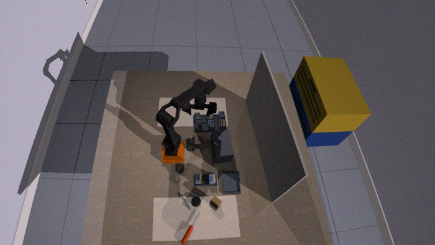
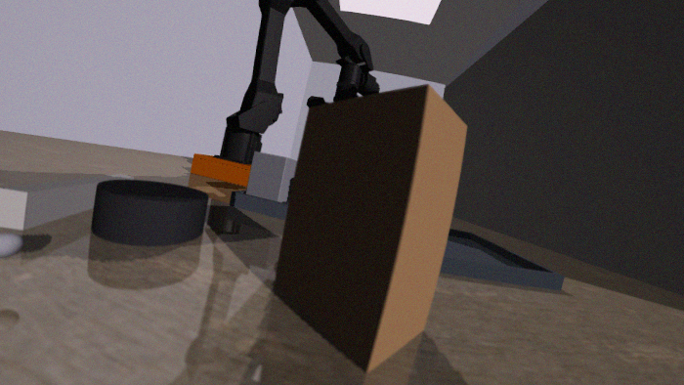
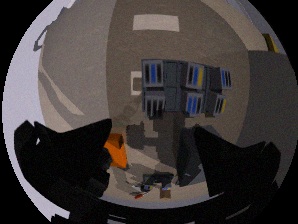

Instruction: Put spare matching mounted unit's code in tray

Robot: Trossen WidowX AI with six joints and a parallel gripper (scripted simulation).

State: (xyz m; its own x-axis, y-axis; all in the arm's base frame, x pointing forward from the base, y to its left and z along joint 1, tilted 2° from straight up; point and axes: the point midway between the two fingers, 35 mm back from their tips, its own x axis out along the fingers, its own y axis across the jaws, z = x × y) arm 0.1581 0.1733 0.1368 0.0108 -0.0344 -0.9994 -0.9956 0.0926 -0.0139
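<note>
The grey spare lies 10 mm to the right of my gripper tip and 90 mm below it. Round my gripper tip: tray: 170 mm ahead, 360 mm to the right, 140 mm below; then grey mounted unit: 130 mm ahead, 150 mm to the right, 90 mm below; then white panel: 370 mm ahead, 140 mm to the right, 90 mm above.
</note>
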